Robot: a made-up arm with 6 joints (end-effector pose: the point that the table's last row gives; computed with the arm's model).
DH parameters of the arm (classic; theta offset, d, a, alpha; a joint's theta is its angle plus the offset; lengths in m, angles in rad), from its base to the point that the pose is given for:
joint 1: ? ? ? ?
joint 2: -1.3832 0 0.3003 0
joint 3: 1.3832 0 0.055 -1.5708
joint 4: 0 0.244 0 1.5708
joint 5: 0 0 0.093 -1.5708
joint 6: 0 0.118 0 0
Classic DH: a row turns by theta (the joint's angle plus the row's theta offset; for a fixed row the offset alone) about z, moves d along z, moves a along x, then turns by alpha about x.
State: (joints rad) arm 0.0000 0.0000 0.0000 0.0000 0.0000 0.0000
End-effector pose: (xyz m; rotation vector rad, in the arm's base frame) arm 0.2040 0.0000 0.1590 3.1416 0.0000 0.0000
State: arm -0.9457 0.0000 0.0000 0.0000 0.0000 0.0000
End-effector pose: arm 0.1194 -0.1654 0.1590 2.7969 -1.4308 0.0000
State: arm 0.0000 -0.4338 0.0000 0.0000 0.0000 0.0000
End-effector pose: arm 0.2133 0.0000 0.2510 3.0680 0.0000 0.6761
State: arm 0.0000 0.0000 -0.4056 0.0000 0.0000 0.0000
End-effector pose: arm 0.3348 0.0000 0.2468 3.0772 0.0000 0.6328
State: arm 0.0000 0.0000 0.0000 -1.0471 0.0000 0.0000
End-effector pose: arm 0.1575 0.0805 0.1590 2.7208 1.5707 0.0000
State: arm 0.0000 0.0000 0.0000 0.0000 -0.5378 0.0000
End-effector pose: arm 0.2513 0.0000 0.2233 3.0287 0.0000 0.8346
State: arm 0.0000 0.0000 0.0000 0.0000 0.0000 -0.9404
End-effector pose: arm 0.2040 0.0000 0.1590 2.8007 1.4233 0.0000
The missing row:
joint 1: 0 0.226 0 -1.5708
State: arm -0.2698 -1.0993 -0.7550 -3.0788 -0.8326 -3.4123
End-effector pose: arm 0.0348 0.0001 0.3903 2.5759 -0.0197 1.4155
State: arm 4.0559 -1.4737 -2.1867 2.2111 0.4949 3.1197
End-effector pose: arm 0.2991 0.4221 0.6311 -0.4152 0.7966 -0.1398
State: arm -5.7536 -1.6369 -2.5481 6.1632 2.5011 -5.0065
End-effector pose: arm -0.3627 -0.2324 0.4425 -1.3897 0.6914 -1.0503
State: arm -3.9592 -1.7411 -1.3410 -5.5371 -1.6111 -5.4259
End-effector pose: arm 0.3507 -0.2608 0.3855 0.6870 1.4422 0.5831
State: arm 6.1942 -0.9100 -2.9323 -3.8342 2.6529 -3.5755
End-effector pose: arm -0.4302 0.1265 0.4878 -2.7736 0.3331 -0.4156
